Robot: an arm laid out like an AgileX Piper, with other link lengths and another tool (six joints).
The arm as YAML. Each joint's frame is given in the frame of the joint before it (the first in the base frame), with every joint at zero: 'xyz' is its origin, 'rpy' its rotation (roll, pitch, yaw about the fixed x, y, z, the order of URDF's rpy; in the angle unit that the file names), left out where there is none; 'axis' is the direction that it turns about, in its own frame. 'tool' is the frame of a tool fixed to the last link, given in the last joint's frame.
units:
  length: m
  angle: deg
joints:
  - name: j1
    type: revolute
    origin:
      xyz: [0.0, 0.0, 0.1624]
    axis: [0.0, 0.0, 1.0]
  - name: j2
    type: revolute
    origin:
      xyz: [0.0, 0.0, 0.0]
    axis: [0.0, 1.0, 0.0]
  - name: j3
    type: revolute
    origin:
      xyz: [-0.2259, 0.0, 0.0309]
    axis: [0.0, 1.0, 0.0]
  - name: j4
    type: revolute
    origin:
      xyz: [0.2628, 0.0, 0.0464]
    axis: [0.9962, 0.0, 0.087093]
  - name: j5
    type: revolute
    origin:
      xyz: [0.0, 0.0, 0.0]
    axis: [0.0, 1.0, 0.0]
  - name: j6
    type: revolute
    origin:
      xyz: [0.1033, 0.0, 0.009]
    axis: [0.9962, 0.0, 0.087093]
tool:
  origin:
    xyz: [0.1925, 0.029, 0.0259]
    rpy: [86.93, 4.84, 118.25]
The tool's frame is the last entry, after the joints.
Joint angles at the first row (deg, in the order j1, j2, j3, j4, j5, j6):
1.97 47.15 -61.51 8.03 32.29 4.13
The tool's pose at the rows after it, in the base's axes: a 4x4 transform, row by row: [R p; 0 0 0 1], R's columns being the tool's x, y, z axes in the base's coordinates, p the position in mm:
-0.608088, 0.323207, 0.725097, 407.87; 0.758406, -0.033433, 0.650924, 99.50; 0.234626, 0.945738, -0.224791, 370.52; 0, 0, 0, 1
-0.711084, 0.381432, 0.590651, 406.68; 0.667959, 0.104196, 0.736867, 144.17; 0.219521, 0.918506, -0.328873, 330.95; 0, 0, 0, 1
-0.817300, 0.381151, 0.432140, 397.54; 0.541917, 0.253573, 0.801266, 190.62; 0.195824, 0.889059, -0.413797, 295.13; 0, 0, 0, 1
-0.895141, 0.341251, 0.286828, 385.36; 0.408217, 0.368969, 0.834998, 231.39; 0.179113, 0.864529, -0.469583, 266.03; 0, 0, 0, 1
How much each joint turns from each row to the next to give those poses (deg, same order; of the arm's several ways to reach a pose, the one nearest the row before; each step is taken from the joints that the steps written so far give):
2.05 4.33 -0.04 6.87 1.91 -10.49
2.67 4.86 0.00 7.66 2.00 -12.85
3.08 5.06 -0.02 7.62 1.65 -13.88
3.15 4.94 -0.25 6.32 1.04 -11.83

